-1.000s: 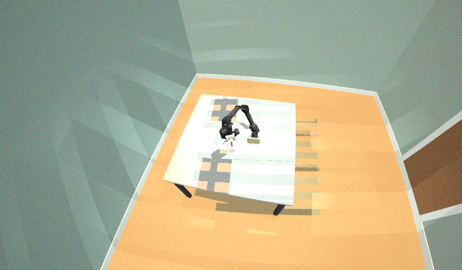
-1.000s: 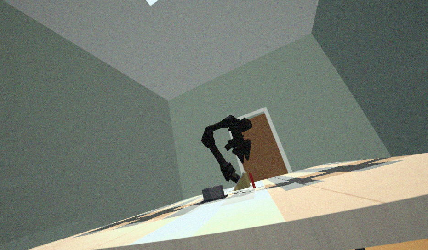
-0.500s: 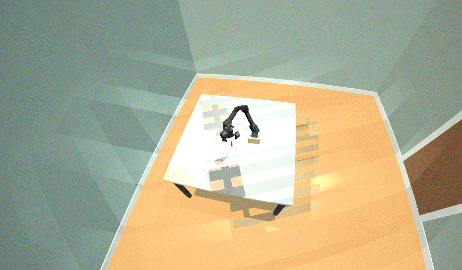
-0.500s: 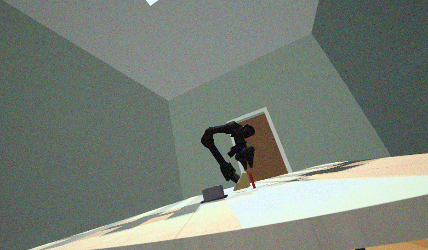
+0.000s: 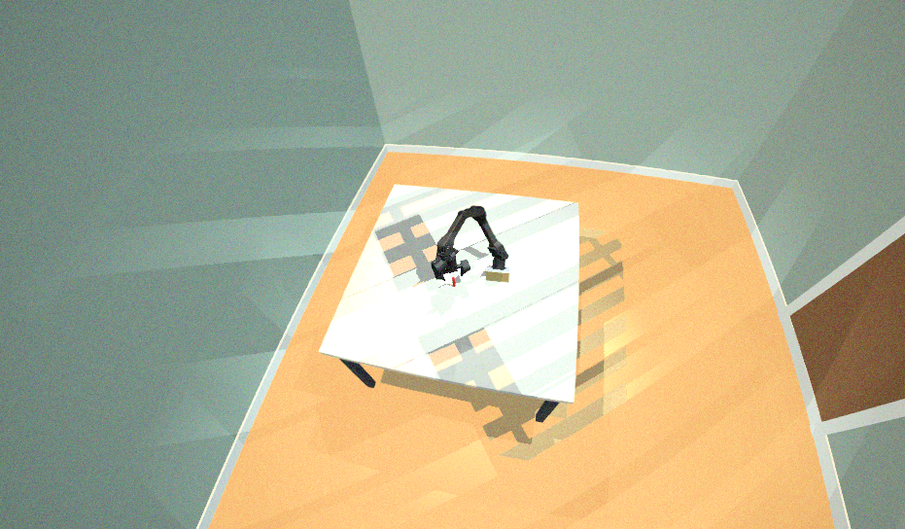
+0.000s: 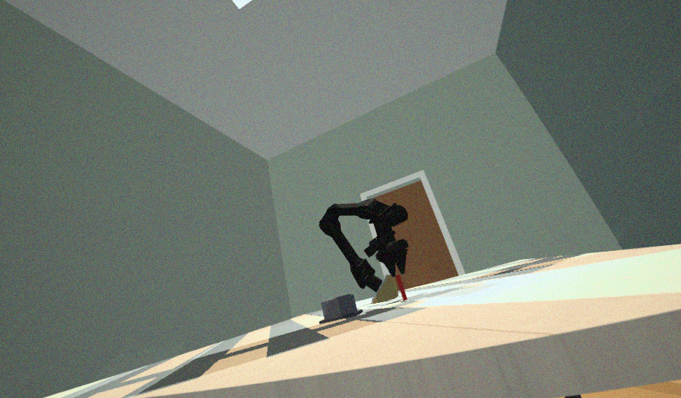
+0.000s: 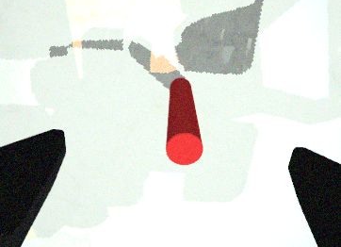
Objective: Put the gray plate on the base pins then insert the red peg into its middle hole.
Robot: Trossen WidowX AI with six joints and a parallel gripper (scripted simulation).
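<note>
Right now the red peg is 40 mm below my gripper tip. Also, from my gripper tip: gray plate: 130 mm ahead, 170 mm to the right, 30 mm below; dark flat base: 130 mm ahead, 170 mm to the right, 70 mm below.
</note>
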